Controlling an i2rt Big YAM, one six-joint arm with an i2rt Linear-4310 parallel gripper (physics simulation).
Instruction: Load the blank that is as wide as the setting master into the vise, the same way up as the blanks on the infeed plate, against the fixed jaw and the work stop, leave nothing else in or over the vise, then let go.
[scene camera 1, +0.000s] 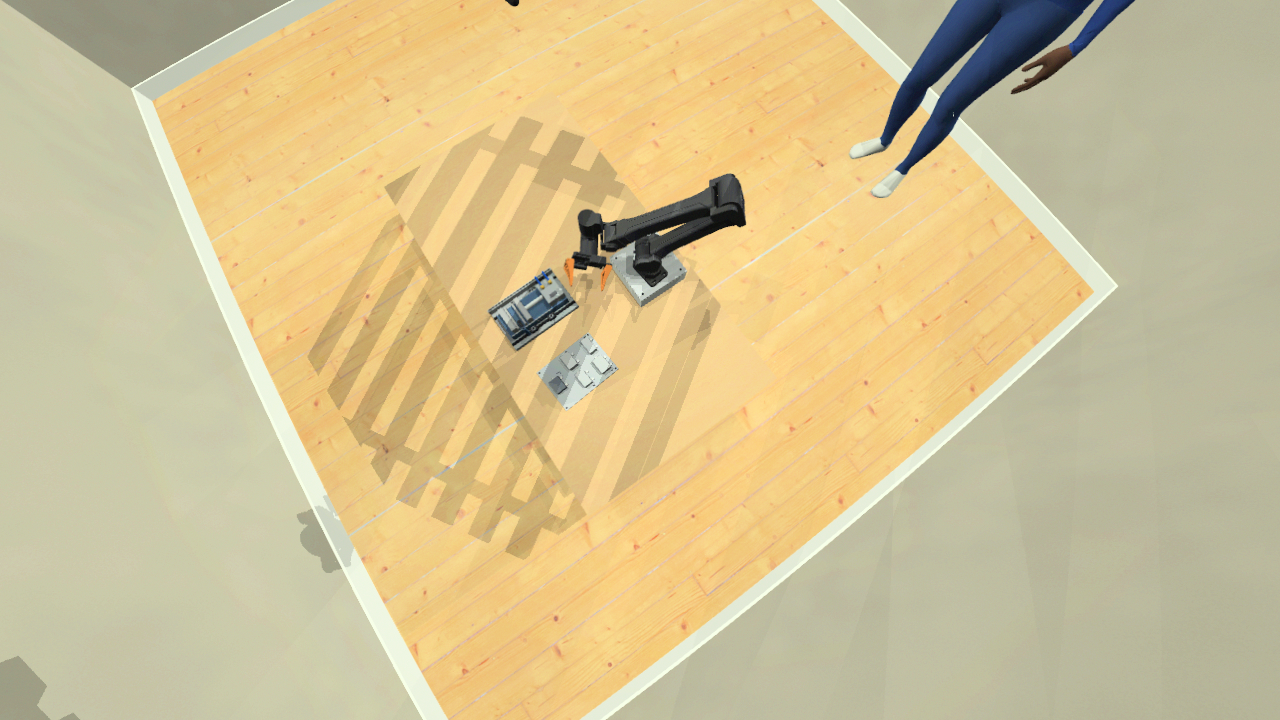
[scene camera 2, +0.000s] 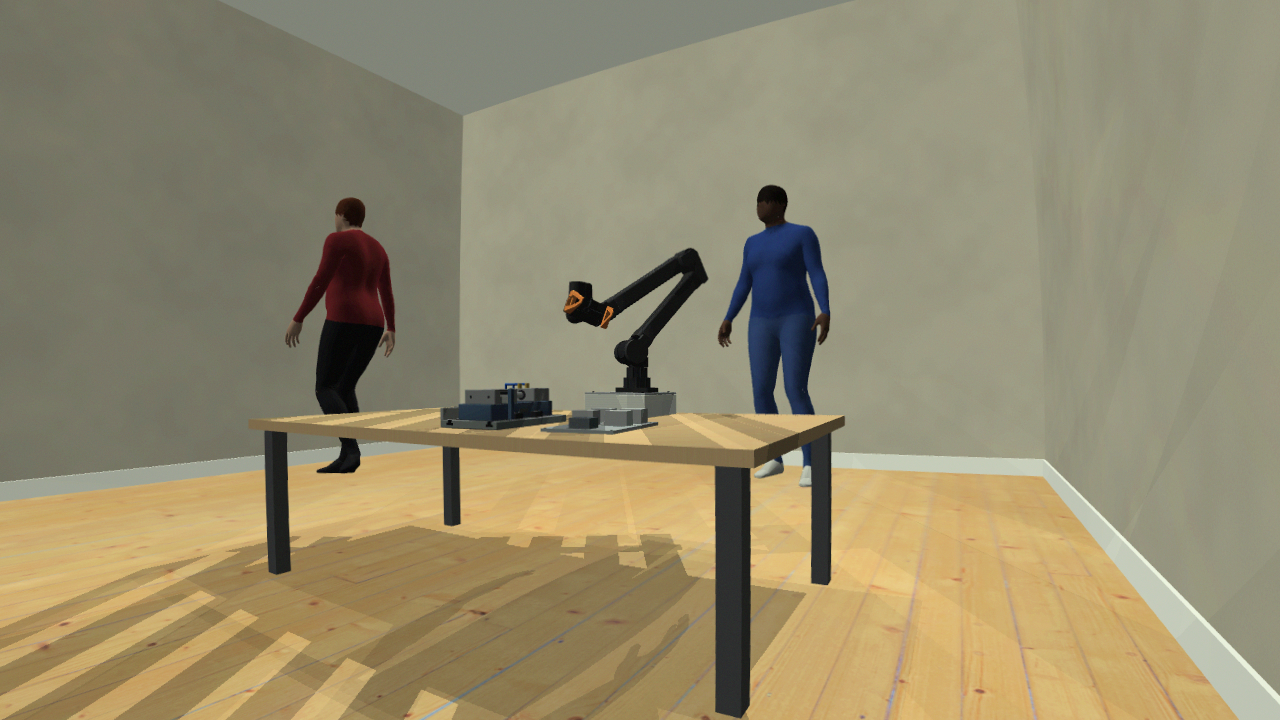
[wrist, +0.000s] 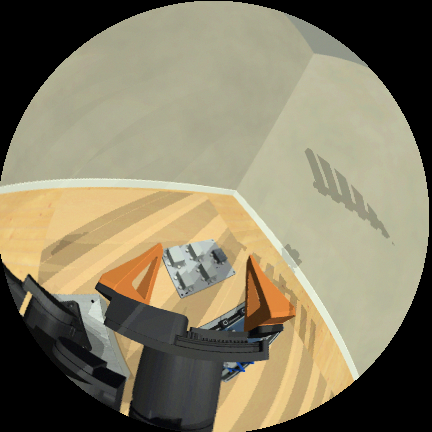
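Observation:
There is a grey infeed plate (scene camera 2: 602, 429) that I can see, and the wrist view shows me the plate (wrist: 224, 270) as well. My gripper (scene camera 2: 597, 307) is open and holds nothing. I also see the gripper (scene camera 1: 587, 288) and, in the wrist view, the gripper (wrist: 203, 253).

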